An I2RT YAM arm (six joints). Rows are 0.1 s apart.
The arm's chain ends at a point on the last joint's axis. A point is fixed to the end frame.
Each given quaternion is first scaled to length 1.
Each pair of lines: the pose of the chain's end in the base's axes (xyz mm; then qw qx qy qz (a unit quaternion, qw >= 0)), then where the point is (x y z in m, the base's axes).
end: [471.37, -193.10, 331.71, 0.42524, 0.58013, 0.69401, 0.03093]
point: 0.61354 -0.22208 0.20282
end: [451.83, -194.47, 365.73, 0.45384, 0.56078, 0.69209, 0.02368]
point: 0.59881 -0.22851 0.24366
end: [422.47, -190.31, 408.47, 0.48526, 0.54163, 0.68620, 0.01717]
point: 0.57491 -0.22971 0.29501
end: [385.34, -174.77, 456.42, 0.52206, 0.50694, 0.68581, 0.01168]
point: 0.54443 -0.21662 0.35345
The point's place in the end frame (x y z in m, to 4 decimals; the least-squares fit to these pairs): 0.0523 0.0322 0.1841
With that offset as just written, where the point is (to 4 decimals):
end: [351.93, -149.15, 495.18, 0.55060, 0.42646, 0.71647, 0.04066]
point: 0.5202 -0.1702 0.4009
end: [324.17, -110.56, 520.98, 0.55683, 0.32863, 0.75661, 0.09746]
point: 0.4950 -0.0945 0.4304
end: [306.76, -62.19, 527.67, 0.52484, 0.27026, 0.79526, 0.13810]
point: 0.4675 -0.0176 0.4285
